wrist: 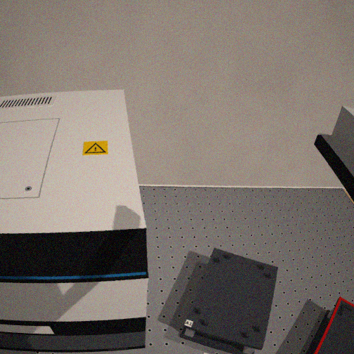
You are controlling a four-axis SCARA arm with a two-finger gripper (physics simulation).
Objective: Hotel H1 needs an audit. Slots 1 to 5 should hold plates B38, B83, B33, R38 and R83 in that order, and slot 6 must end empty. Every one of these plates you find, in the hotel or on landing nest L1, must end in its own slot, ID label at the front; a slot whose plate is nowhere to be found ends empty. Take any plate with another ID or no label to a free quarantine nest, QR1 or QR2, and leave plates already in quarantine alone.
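Note:
The landing nest L1 (239, 295), a dark block with small corner pads and an A1 tag at its front left corner, stands at the lower middle of the wrist view. No plate lies on it. A red-edged dark nest (328, 325) is cut off at the lower right corner; its label does not show, and no plate shows on its visible part. One black finger part of my gripper (336, 166) shows at the right edge, high above the deck. The gripper is open, with nothing held. The hotel H1 and its plates do not show.
A big white device (75, 190) with a black front band, a blue stripe and a yellow warning sticker (95, 148) fills the left side, close beside the landing nest. The perforated grey deck (210, 215) runs back to a plain wall (215, 90).

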